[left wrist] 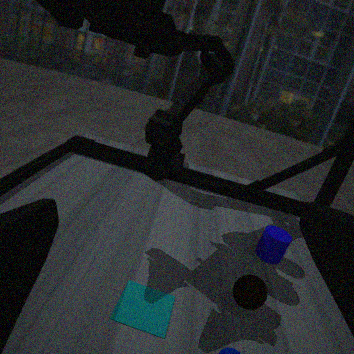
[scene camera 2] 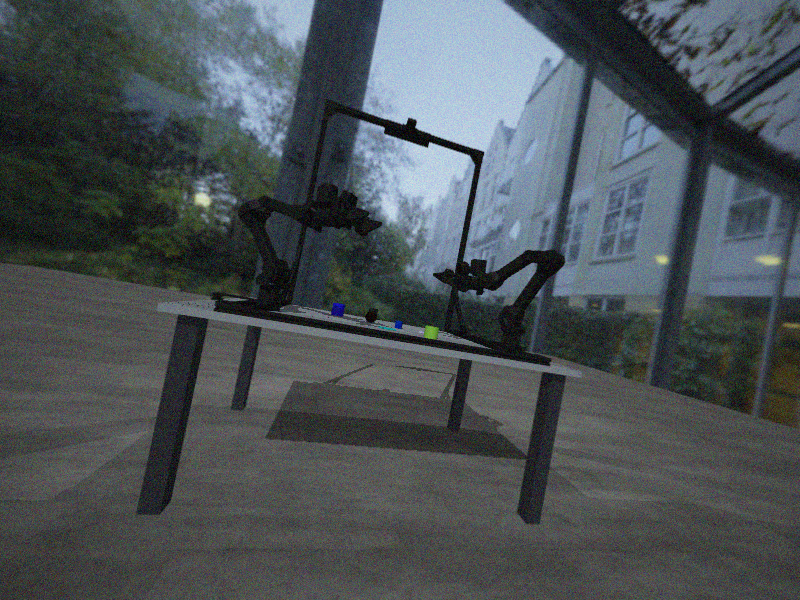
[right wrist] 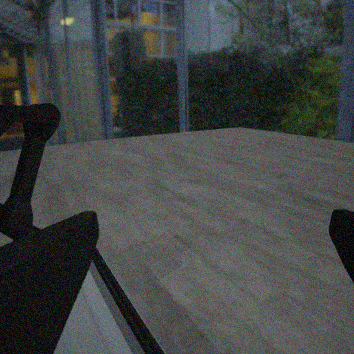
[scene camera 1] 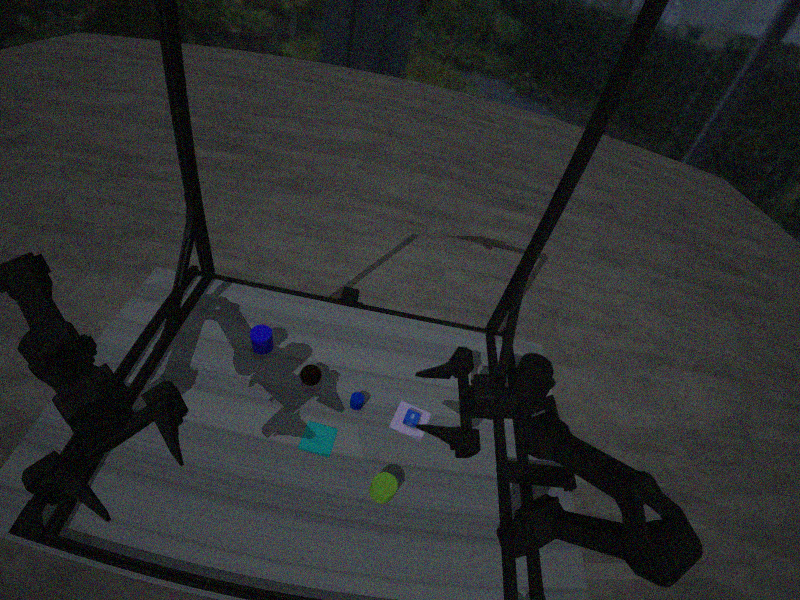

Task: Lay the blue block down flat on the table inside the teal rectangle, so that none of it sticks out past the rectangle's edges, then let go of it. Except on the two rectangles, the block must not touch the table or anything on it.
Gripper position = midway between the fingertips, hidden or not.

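On scene camera 1 you'd see my left gripper (scene camera 1: 416,399), which is open and holds nothing, and my right gripper (scene camera 1: 146,491), which is open too and holds nothing. Scene camera 2 also shows my right gripper (scene camera 2: 375,218). In the left wrist view there's my left gripper (left wrist: 181,212), a dark ball (left wrist: 249,291) resting on the table, and a teal rectangle (left wrist: 139,306). The right wrist view shows my right gripper (right wrist: 214,222), but in the right wrist view the dark ball is out of frame.
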